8 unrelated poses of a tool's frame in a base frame.
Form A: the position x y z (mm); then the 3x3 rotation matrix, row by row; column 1 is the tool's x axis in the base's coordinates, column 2 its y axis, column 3 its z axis. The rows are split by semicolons.
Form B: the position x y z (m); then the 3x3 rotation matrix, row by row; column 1 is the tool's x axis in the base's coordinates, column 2 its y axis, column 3 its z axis. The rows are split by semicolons. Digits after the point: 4 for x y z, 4 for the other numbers.
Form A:
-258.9 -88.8 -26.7; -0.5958 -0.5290 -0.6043; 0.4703 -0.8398 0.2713; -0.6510 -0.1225 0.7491
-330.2 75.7 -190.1; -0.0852 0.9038 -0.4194; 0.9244 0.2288 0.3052; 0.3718 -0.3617 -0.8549
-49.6 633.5 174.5; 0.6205 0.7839 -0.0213; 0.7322 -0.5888 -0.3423; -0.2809 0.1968 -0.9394
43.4 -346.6 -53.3; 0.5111 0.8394 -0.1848; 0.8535 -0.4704 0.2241; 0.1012 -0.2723 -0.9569
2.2 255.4 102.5; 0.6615 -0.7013 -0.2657; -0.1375 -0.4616 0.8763; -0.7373 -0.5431 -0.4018
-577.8 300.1 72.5; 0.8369 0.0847 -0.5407; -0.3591 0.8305 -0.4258; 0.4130 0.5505 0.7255
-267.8 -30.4 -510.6; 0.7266 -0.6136 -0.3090; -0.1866 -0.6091 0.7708; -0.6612 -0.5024 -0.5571
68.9 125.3 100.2; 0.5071 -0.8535 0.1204; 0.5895 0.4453 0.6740; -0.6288 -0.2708 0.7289
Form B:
-0.2589 -0.0888 -0.0267; -0.5958 -0.5290 -0.6043; 0.4703 -0.8398 0.2713; -0.6510 -0.1225 0.7491
-0.3302 0.0757 -0.1901; -0.0852 0.9038 -0.4194; 0.9244 0.2288 0.3052; 0.3718 -0.3617 -0.8549
-0.0496 0.6335 0.1745; 0.6205 0.7839 -0.0213; 0.7322 -0.5888 -0.3423; -0.2809 0.1968 -0.9394
0.0434 -0.3466 -0.0533; 0.5111 0.8394 -0.1848; 0.8535 -0.4704 0.2241; 0.1012 -0.2723 -0.9569
0.0022 0.2554 0.1025; 0.6615 -0.7013 -0.2657; -0.1375 -0.4616 0.8763; -0.7373 -0.5431 -0.4018
-0.5778 0.3001 0.0725; 0.8369 0.0847 -0.5407; -0.3591 0.8305 -0.4258; 0.4130 0.5505 0.7255
-0.2678 -0.0304 -0.5106; 0.7266 -0.6136 -0.3090; -0.1866 -0.6091 0.7708; -0.6612 -0.5024 -0.5571
0.0689 0.1253 0.1002; 0.5071 -0.8535 0.1204; 0.5895 0.4453 0.6740; -0.6288 -0.2708 0.7289

